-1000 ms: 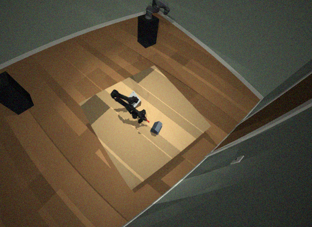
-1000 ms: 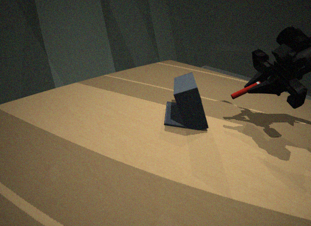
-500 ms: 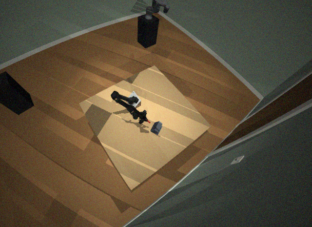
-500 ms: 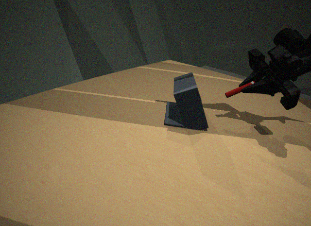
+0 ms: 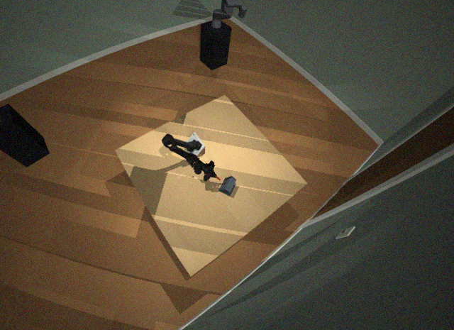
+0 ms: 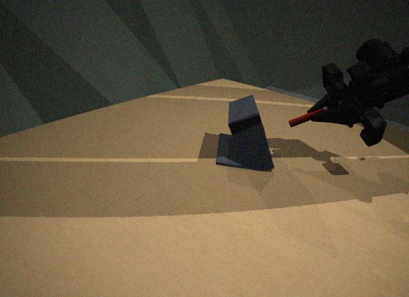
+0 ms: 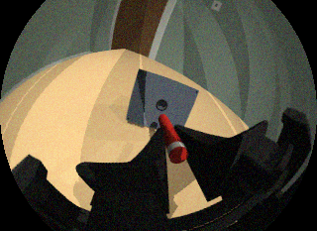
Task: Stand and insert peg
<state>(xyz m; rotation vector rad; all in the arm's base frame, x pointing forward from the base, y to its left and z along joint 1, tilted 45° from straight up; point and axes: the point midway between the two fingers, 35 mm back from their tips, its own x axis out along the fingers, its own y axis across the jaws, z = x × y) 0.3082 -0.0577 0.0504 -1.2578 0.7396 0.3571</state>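
Right now my gripper tip is 100 mm short of the sloped panel, 40 mm to the right of it and 50 mm above it. From my gripper tip the other things lie so: red peg: 10 mm behind, 10 mm to the right, 10 mm above.
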